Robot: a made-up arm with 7 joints.
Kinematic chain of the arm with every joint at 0, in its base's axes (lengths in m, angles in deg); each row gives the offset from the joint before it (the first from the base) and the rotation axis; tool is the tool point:
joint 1: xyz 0 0 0.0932 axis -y
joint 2: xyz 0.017 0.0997 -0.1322 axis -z
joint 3: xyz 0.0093 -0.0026 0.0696 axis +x
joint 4: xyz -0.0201 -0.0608 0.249 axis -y
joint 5: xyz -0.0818 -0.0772 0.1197 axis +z
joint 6: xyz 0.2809 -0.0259 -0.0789 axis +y
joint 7: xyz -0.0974 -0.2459 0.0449 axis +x
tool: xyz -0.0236 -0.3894 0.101
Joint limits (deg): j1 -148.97..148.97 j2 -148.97..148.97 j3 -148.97..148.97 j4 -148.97..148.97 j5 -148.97..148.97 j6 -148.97..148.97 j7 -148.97..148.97
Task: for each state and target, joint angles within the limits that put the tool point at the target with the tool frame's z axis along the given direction. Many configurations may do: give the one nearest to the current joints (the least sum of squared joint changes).
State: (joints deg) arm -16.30 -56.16 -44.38 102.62 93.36 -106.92 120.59
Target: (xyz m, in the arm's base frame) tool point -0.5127 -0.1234 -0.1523 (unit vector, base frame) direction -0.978 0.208 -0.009
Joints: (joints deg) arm -25.73 -75.06 -68.61 59.44 119.89 -136.57 120.45
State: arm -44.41 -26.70 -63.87 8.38 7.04 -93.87 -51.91
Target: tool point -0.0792 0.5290 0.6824 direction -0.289 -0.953 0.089
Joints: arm 3.05 -20.71 -110.27 40.82 2.73 -101.54 -12.82
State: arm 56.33 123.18 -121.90 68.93 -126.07 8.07 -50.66
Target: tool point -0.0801 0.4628 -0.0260 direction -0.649 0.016 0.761
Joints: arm 84.11 138.40 -110.45 129.35 -148.97 6.42 -72.28
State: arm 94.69 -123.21 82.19 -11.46 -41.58 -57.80 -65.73
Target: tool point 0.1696 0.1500 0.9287 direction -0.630 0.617 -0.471
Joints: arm 103.02 -105.03 98.49 -49.99 -67.78 -48.28 -57.43
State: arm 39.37 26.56 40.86 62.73 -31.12 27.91 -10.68
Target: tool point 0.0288 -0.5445 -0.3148 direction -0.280 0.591 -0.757
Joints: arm 55.66 11.39 7.35 97.89 -30.38 -18.70 -16.18
